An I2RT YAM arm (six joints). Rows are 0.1 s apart.
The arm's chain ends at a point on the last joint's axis. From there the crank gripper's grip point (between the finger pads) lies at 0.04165 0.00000 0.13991 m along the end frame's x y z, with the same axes.
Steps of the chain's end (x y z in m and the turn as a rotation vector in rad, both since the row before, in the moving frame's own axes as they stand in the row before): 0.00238 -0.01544 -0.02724 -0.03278 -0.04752 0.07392; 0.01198 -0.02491 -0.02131 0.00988 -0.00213 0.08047; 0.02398 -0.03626 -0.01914 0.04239 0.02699 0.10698; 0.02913 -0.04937 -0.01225 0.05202 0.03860 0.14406; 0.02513 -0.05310 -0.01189 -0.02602 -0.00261 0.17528; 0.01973 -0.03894 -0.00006 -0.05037 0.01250 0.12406; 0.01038 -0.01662 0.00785 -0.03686 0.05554 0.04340; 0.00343 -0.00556 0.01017 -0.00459 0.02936 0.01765; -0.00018 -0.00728 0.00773 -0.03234 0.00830 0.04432
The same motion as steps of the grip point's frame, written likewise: -0.00459 -0.00800 -0.02555 -0.03278 -0.04752 0.07392; 0.01160 -0.02296 -0.02121 0.00988 -0.00213 0.08047; 0.02781 -0.03751 -0.02034 0.04239 0.02699 0.10698; 0.03457 -0.05021 -0.01399 0.05202 0.03860 0.14406; 0.02381 -0.04225 -0.01192 -0.02602 -0.00261 0.17528; 0.02071 -0.02667 -0.00090 -0.05037 0.01250 0.12406; 0.01793 -0.00954 0.00520 -0.03686 0.05554 0.04340; 0.00751 -0.00415 0.00888 -0.00459 0.02936 0.01765; 0.00084 -0.00089 0.00728 -0.03234 0.00830 0.04432
